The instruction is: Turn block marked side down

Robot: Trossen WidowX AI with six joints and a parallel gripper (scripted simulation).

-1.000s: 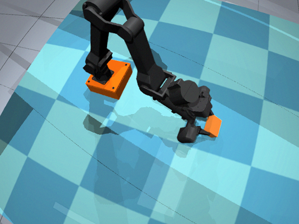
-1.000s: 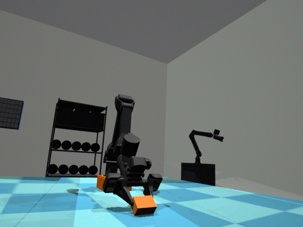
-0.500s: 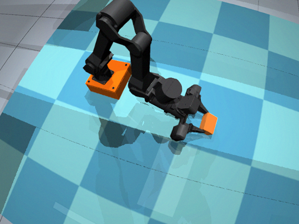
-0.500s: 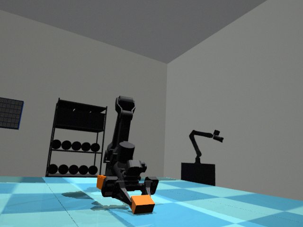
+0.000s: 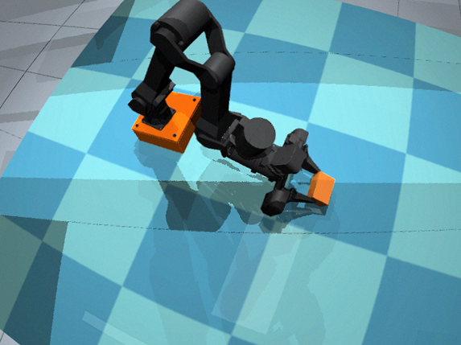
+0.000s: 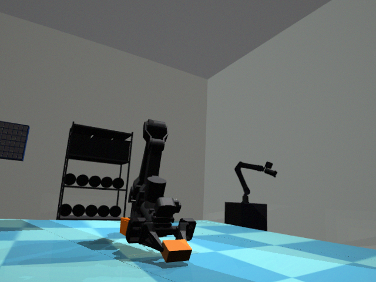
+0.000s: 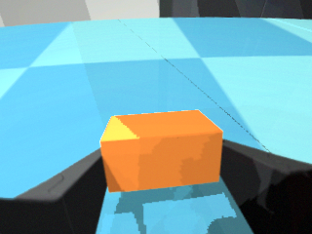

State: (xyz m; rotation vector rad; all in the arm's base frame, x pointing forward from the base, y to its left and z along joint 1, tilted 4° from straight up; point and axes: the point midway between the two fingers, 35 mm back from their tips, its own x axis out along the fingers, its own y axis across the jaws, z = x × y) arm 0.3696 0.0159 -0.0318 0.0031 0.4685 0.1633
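My gripper tip is now 1 cm above the orange block.
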